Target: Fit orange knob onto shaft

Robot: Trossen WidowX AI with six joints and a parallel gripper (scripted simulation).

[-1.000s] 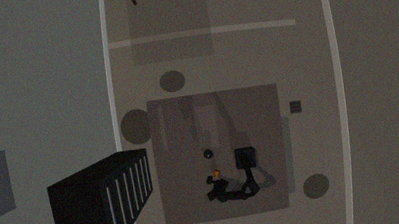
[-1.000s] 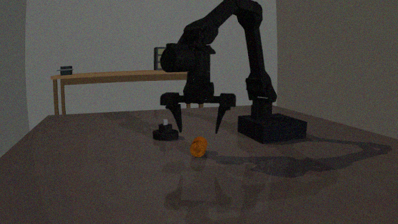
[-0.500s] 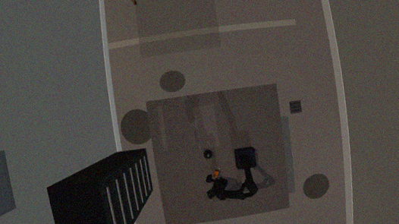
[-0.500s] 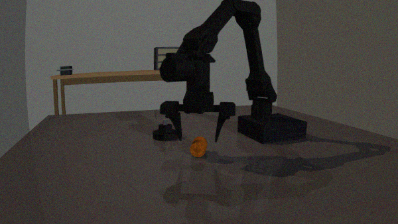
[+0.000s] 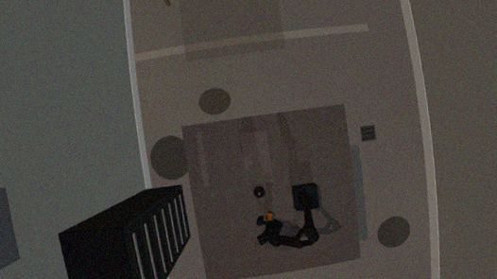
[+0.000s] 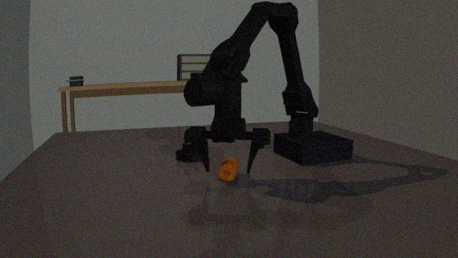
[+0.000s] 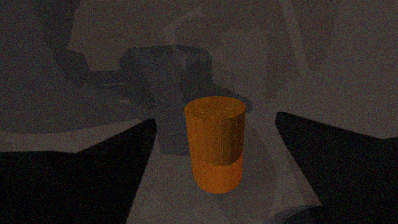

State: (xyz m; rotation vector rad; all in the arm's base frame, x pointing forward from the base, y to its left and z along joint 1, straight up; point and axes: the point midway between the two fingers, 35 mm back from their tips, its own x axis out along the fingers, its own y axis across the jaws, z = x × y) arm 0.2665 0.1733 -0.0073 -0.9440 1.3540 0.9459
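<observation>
Now: gripper tip right at the orange knob. The rest, counted from my gripper tip: dark round pedestal 21 cm to the right, 6 cm ahead, 2 cm above.
</observation>
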